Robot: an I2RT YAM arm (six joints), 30 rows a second.
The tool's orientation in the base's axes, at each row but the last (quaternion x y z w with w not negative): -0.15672, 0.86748, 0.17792, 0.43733; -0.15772, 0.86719, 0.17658, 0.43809; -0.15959, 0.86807, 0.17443, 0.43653; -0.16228, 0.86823, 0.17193, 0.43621; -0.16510, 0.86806, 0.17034, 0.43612; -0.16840, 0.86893, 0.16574, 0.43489; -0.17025, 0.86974, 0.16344, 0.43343; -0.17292, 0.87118, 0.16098, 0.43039; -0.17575, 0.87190, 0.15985, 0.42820; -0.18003, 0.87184, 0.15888, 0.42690; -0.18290, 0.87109, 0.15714, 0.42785; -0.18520, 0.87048, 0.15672, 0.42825; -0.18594, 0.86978, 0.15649, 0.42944
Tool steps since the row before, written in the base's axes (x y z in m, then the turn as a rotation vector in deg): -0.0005, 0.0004, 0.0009, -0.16, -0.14, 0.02; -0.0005, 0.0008, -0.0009, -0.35, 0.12, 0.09; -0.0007, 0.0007, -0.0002, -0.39, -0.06, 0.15; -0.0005, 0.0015, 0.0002, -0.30, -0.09, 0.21; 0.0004, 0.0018, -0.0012, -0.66, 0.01, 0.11; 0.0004, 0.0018, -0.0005, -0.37, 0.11, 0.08; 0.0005, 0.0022, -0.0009, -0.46, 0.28, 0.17; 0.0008, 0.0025, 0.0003, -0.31, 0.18, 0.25; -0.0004, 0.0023, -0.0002, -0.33, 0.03, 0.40; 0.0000, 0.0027, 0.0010, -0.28, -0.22, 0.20; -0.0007, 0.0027, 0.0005, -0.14, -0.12, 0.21; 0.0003, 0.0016, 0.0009, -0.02, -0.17, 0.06; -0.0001, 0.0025, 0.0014, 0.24, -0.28, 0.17
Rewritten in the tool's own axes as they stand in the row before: -0.0005, 0.0007, -0.0007, 0.09, -0.05, -0.19; 0.0009, 0.0008, 0.0005, 0.11, 0.27, -0.24; 0.0005, 0.0009, -0.0001, 0.11, 0.14, -0.38; -0.0001, 0.0016, 0.0002, 0.01, 0.08, -0.37; 0.0005, 0.0012, 0.0017, 0.28, 0.31, -0.52; -0.0001, 0.0014, 0.0013, 0.13, 0.27, -0.26; 0.0001, 0.0016, 0.0018, 0.08, 0.47, -0.30; -0.0011, 0.0019, 0.0015, -0.05, 0.33, -0.28; 0.0000, 0.0022, 0.0008, -0.14, 0.22, -0.45; -0.0013, 0.0025, 0.0006, 0.04, -0.04, -0.40; -0.0005, 0.0028, 0.0004, -0.07, -0.02, -0.27; -0.0012, 0.0014, 0.0004, 0.00, -0.13, -0.12; -0.0015, 0.0024, 0.0002, -0.22, -0.34, -0.05
